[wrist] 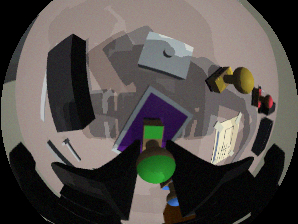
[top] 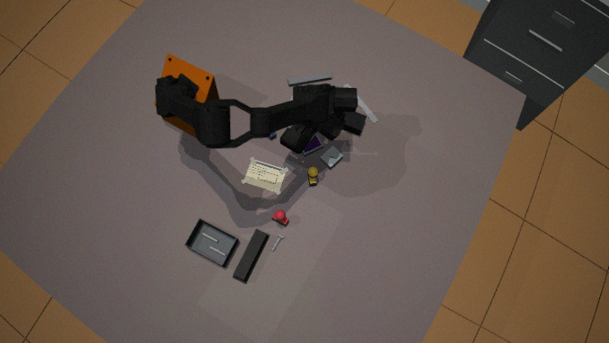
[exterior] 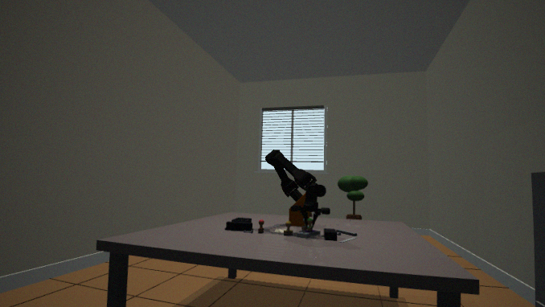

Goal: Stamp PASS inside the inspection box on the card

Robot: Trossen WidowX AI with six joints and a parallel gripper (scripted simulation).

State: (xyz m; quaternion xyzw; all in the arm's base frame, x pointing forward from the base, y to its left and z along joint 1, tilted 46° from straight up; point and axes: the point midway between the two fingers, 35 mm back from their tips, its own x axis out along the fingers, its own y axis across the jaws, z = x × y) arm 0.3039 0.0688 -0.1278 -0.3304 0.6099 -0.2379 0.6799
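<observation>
Right now the green-knobbed stamp is right at my gripper tip. Round my gripper tip: purple ink pad (3 cm below); then blue stamp (9 cm behind, 5 cm to the right, 1 cm below); then small white block (9 cm ahead, 2 cm below).
</observation>
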